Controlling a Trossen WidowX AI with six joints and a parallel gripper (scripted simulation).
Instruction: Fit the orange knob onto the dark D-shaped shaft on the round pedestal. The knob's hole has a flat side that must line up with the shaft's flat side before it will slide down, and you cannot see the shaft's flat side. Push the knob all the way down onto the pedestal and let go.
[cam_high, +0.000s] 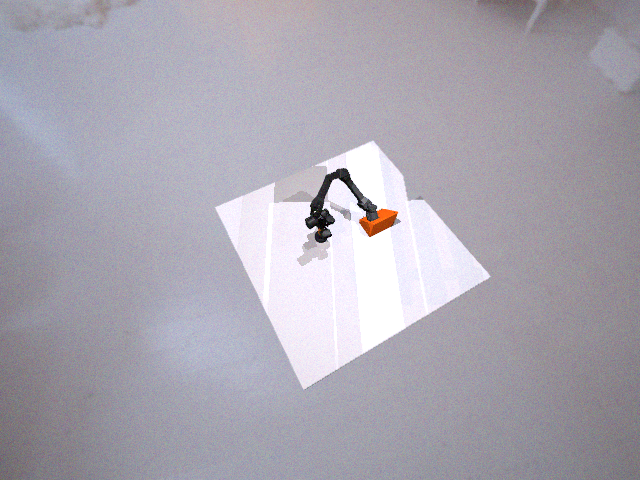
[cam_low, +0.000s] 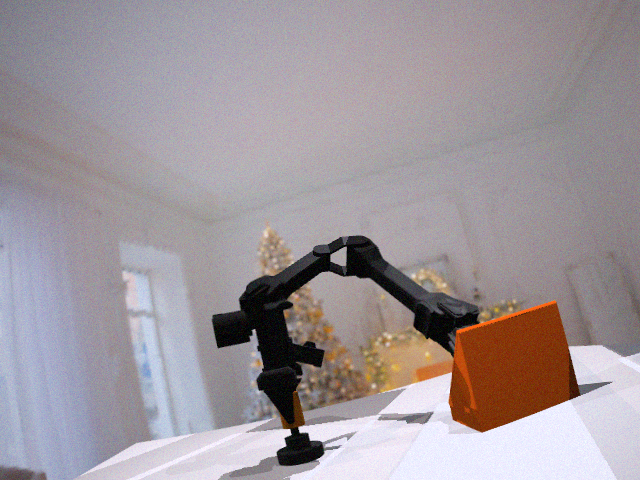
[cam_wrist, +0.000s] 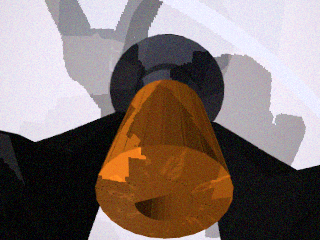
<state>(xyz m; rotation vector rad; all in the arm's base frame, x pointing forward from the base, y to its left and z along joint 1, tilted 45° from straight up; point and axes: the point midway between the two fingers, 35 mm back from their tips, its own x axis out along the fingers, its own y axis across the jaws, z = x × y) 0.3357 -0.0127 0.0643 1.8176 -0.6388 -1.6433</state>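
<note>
Now: the orange knob 2 cm above my gripper tip. Round my gripper tip: dark pedestal: 4 cm below.
</note>
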